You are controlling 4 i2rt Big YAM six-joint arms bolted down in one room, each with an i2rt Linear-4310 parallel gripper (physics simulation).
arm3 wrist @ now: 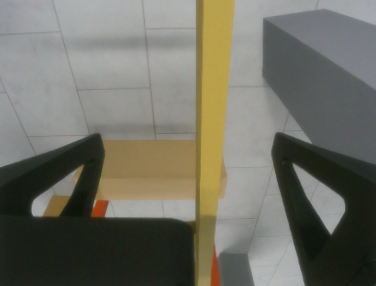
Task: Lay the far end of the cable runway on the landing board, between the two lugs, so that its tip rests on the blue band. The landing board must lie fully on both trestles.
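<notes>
A yellow bar (214,100), which looks like a side rail of the cable runway, runs from the top edge to the bottom edge of the arm3 wrist view. The arm3 gripper (189,135) is open, with one finger on each side of the rail and wide gaps to both. A light wooden beam (145,160) lies crosswise below the rail, with orange-red legs under it; it looks like a trestle. The blue band, the lugs and the landing board cannot be made out. The arm1, arm2 and arm4 grippers do not show.
A large grey block (320,70) stands at the right, beside and behind the right finger. A smaller grey block (236,270) shows at the bottom. A brown wooden piece (59,205) shows at the lower left. The floor has pale tiles.
</notes>
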